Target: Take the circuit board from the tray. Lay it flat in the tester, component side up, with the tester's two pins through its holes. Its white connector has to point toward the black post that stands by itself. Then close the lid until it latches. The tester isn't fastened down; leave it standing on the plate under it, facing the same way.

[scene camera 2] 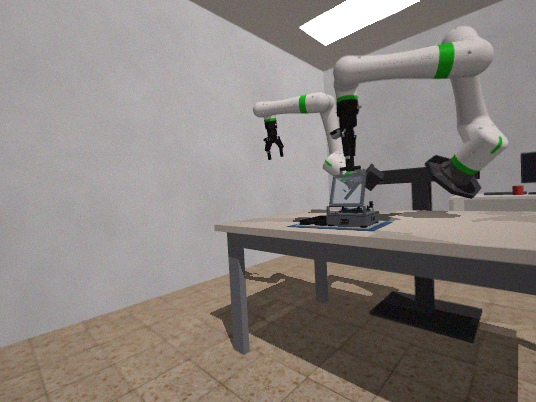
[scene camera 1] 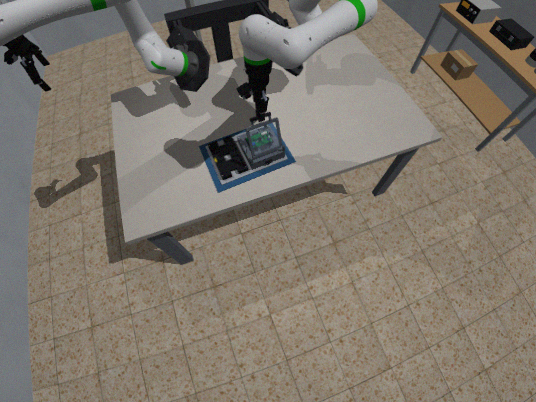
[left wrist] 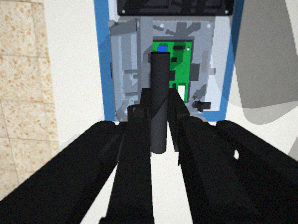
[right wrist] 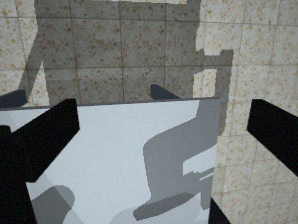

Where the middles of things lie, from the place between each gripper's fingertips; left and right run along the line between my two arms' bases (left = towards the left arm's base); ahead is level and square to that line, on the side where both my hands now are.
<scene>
Right now the clear lid (scene camera 1: 264, 137) is 100 mm below my left hand, 30 mm ahead of it and 10 mm to the left of it. From my left hand the other things lie so: black tray (scene camera 1: 237, 160) (260 mm below, 170 mm to the right); green circuit board (left wrist: 180, 57) (210 mm below, 30 mm behind, 10 mm to the right).
I see my right gripper (scene camera 1: 47, 77) 32 cm short of the black tray, 72 cm to the right of it and 42 cm above it. Round my right hand: green circuit board: 29 cm ahead, 89 cm to the left, 37 cm below; then clear lid: 35 cm ahead, 90 cm to the left, 26 cm below.
</scene>
